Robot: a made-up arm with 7 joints.
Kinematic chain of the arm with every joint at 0, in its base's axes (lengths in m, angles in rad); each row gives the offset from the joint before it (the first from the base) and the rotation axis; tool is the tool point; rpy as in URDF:
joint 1: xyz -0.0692 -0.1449 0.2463 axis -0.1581 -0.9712 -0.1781
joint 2: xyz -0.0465 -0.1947 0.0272 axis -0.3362 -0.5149 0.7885
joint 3: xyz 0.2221 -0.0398 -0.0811 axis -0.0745 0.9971 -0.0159
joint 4: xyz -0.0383 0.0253 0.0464 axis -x
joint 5: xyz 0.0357 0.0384 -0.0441 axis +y
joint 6: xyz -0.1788 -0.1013 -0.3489 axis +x
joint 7: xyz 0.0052 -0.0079 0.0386 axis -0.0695 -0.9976 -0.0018
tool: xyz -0.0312 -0.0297 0.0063 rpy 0 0 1.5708
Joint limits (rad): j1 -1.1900..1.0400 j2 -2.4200..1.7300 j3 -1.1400..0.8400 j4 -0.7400..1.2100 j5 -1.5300..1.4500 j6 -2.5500..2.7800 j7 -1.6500..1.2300
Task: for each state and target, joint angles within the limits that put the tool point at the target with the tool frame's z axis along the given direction. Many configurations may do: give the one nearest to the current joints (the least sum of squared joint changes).
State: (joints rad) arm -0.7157 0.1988 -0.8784 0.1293 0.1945 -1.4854 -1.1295
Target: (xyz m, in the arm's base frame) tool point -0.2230 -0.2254 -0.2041 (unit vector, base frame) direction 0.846 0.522 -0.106
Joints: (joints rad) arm -0.8180 0.0692 -0.7657 -0.0988 0.2307 -1.8745 -1.2213
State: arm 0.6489 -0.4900 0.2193 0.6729 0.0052 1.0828 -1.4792
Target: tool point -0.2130 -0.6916 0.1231 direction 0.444 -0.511 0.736
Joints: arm 0.9284 -0.1159 0.1981 0.8813 0.2478 1.1942 -1.1179
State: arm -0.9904 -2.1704 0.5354 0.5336 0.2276 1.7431 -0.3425
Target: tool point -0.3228 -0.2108 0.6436 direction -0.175 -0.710 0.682
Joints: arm -1.0519 -2.0214 0.2189 0.7509 -0.1674 1.7635 -0.1256
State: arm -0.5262 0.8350 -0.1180 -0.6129 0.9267 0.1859 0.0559
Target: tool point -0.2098 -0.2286 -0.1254 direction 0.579 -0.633 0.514
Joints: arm -0.7612 0.7415 -0.5046 -0.7327 0.3405 0.0858 0.1323
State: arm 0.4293 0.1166 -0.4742 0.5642 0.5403 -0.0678 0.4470
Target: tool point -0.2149 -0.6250 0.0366 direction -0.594 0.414 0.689
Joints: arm 0.2615 -0.1487 -0.1392 0.8143 0.3574 0.5881 0.7417
